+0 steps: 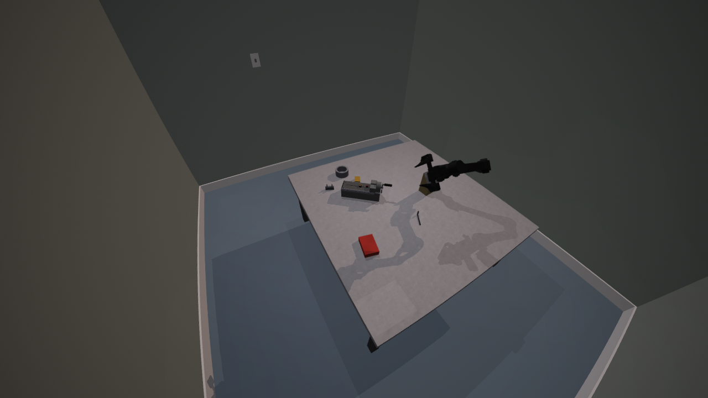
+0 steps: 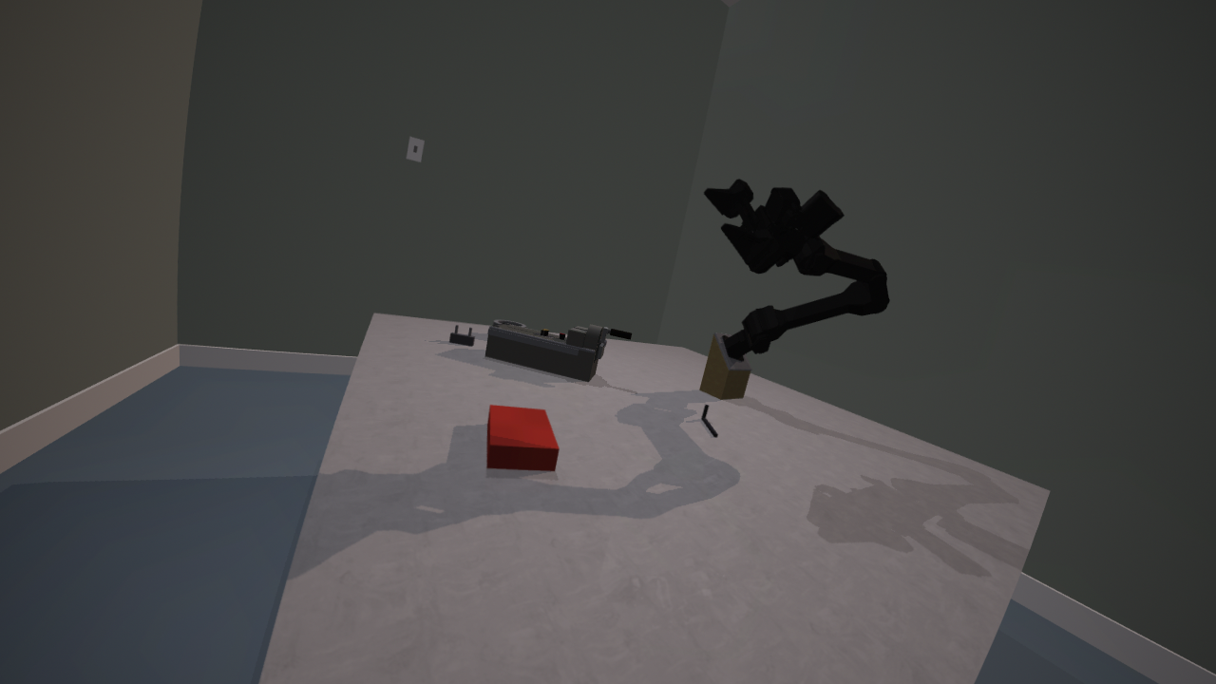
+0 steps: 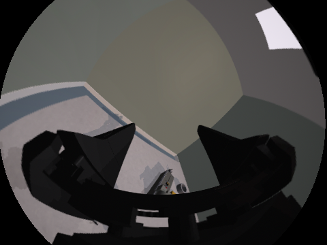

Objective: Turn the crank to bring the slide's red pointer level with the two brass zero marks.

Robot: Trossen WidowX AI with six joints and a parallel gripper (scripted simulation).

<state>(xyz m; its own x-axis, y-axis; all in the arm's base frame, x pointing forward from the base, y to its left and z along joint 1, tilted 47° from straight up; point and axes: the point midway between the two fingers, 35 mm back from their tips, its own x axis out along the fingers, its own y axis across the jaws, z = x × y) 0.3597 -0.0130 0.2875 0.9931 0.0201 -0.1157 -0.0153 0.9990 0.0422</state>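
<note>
My gripper tip is now 6 cm short of the red pointer, 35 cm to the left of it and 30 cm above it. From my gripper tip the other things lie so: red block: 26 cm ahead, 3 cm to the left, 37 cm below; then black crank handle: 4 cm behind, 26 cm to the right, 27 cm below; then black bent key: 13 cm behind, 2 cm to the right, 37 cm below.
</note>
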